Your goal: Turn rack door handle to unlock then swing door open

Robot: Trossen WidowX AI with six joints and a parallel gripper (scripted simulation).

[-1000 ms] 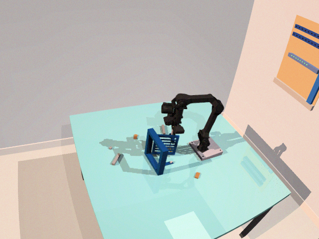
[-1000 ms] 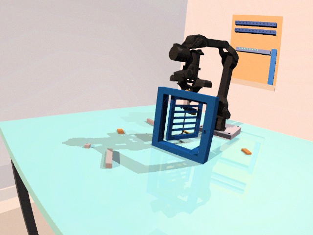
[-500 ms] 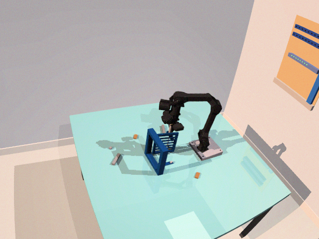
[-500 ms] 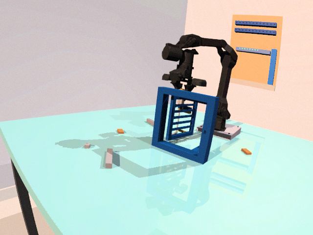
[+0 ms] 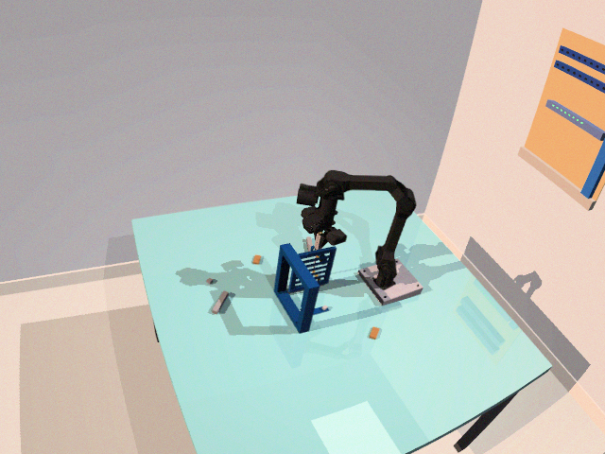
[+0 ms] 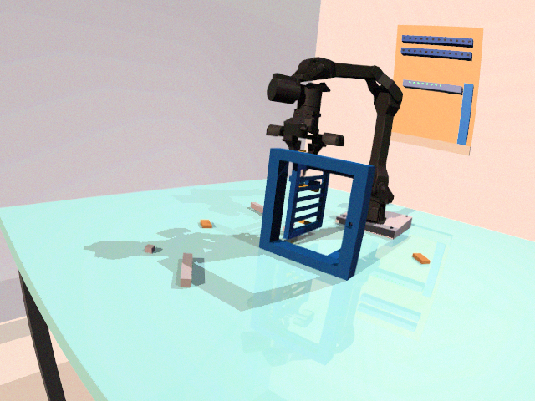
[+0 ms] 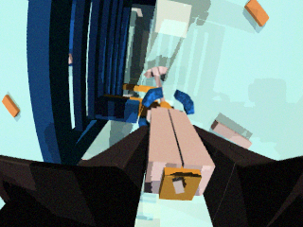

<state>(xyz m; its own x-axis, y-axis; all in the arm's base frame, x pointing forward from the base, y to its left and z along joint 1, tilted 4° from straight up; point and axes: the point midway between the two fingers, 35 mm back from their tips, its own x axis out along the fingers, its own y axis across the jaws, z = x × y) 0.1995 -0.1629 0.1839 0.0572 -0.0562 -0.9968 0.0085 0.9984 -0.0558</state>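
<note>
Now: the handle 3 cm below my gripper tip and 1 cm ahead of it. Also, from my gripper tip: small cube (35 cm ahead, 15 cm below, 14 cm to the right).
</note>
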